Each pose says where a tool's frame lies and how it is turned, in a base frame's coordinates. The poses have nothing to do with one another.
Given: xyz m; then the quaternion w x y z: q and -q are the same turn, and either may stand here.
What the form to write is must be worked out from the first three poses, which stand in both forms.
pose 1, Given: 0.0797 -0.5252 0.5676 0.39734 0.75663 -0.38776 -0.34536
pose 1, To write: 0.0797 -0.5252 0.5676 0.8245 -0.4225 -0.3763 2.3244
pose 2, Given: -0.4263 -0.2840 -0.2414 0.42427 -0.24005 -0.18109 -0.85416
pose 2, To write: -0.4263 -0.2840 -0.2414 -0.2651 -0.2000 -0.9433 2.2653
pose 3, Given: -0.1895 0.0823 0.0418 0.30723 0.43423 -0.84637 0.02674
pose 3, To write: -0.1895 0.0823 0.0418 0.4563 -0.8894 0.0281 2.5170
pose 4, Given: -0.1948 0.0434 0.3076 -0.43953 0.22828 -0.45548 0.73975
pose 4, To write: -0.1948 0.0434 0.3076 -0.2541 0.5071 -0.8236 2.2314
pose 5, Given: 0.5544 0.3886 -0.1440 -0.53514 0.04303 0.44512 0.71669
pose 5, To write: 0.5544 0.3886 -0.1440 -0.0509 -0.5269 -0.8484 2.0122
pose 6, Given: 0.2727 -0.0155 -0.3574 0.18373 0.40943 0.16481 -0.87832
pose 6, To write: 0.2727 -0.0155 -0.3574 0.4165 0.1677 -0.8935 2.7720
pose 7, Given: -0.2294 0.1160 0.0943 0.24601 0.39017 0.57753 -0.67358
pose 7, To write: -0.2294 0.1160 0.0943 0.4025 0.5958 -0.6949 2.6445
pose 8, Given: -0.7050 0.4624 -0.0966 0.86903 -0.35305 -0.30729 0.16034
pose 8, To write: -0.7050 0.4624 -0.0966 -0.7136 -0.6211 0.3241 1.0351
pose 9, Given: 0.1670 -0.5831 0.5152 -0.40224 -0.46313 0.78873 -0.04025
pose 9, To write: 0.1670 -0.5831 0.5152 0.5059 -0.8615 0.0440 2.3137
